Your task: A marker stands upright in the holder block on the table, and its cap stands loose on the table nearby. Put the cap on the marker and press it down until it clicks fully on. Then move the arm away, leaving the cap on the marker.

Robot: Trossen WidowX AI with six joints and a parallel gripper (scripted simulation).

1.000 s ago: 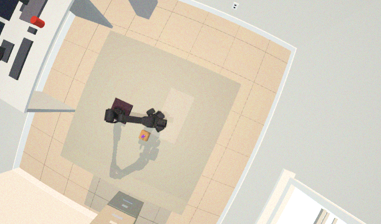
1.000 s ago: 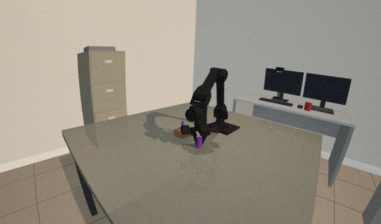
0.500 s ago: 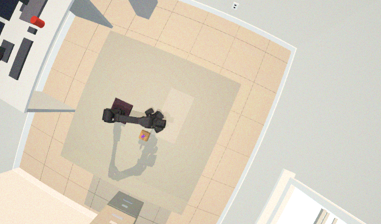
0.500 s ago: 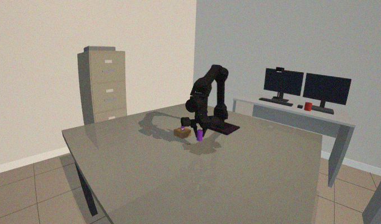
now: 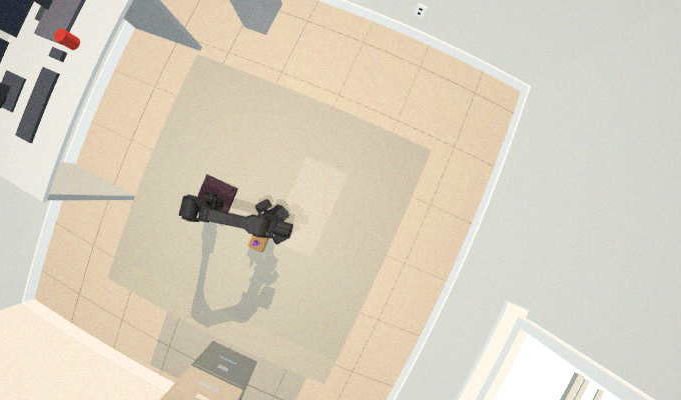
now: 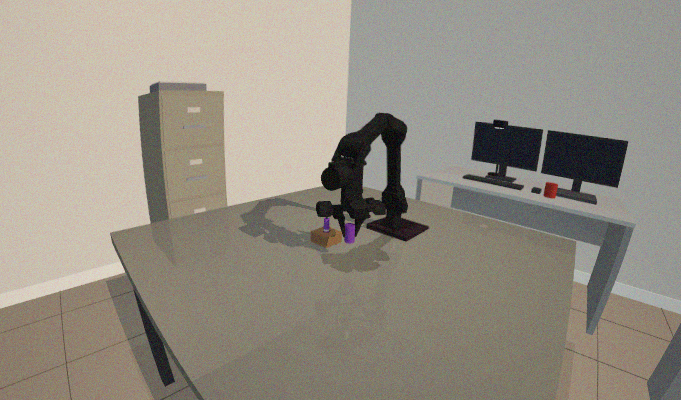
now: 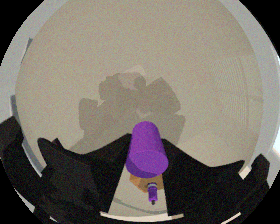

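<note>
Right now the purple marker is 13 cm to the right of my gripper tip, 8 cm behind it and 1 cm below it. Round my gripper tip: purple cap (1 cm above).
</note>
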